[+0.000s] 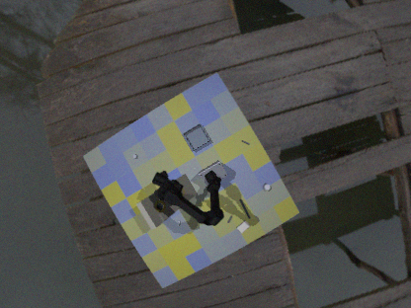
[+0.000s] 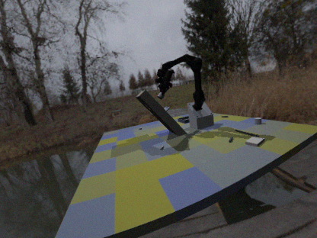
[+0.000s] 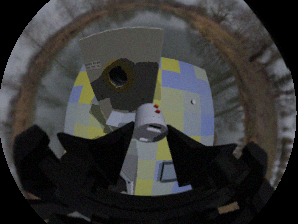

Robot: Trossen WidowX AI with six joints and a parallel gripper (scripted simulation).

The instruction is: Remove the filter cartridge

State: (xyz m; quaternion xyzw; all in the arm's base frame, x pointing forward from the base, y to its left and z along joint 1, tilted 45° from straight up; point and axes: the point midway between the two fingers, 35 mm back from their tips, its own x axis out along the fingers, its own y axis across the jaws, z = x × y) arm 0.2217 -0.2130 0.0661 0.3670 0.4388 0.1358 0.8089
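The square tray is 34 cm behind my gripper tip, 30 cm below it and 17 cm to the right of it. The rest, counted from my gripper tip: white flat block: 60 cm to the left, 30 cm below, 21 cm behind; white dot: 34 cm to the right, 30 cm below, 14 cm ahead; white round cartridge: right at my gripper tip.
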